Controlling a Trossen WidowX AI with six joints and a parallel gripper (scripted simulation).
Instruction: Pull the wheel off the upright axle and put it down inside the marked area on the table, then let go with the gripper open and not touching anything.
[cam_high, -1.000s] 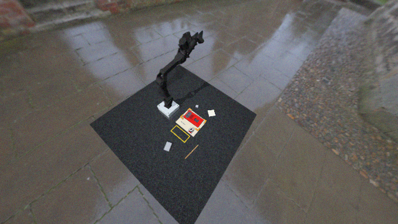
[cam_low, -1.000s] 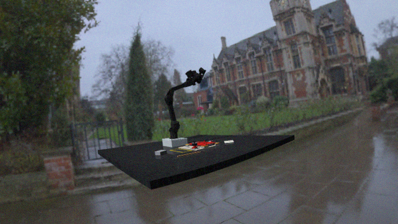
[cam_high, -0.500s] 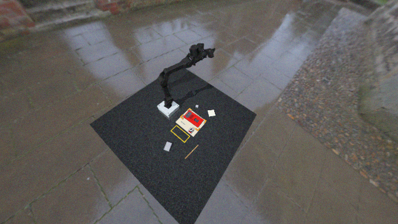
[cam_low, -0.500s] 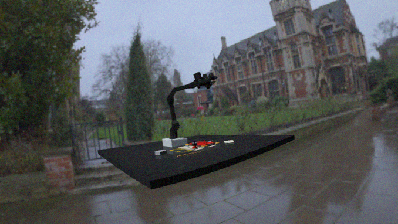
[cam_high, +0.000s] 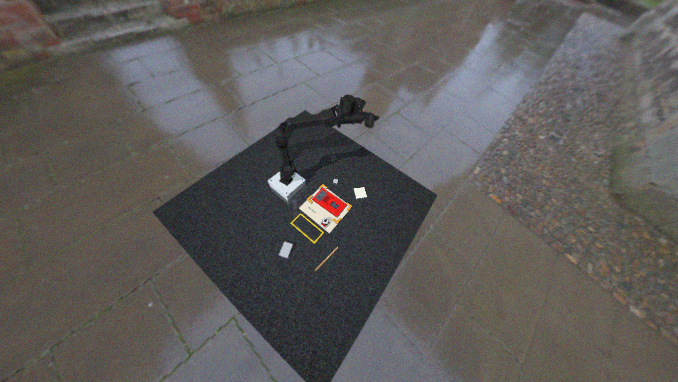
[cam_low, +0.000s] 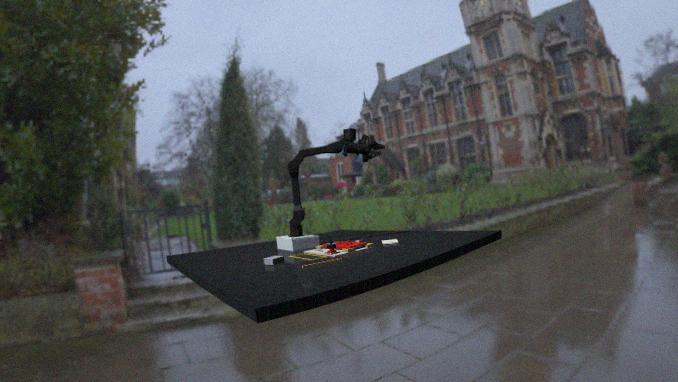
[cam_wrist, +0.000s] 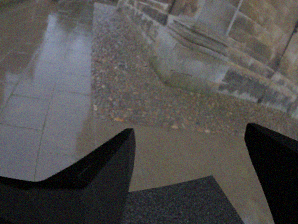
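Right now the wheel is 48 cm to the right of my gripper tip, 43 cm below it and 1 cm ahead of it. The rest, counted from my gripper tip: grey block 73 cm to the right, 46 cm below, 9 cm behind; wooden stick 65 cm to the right, 47 cm below, 13 cm ahead; white square tile 47 cm below, 17 cm to the right, 10 cm ahead.
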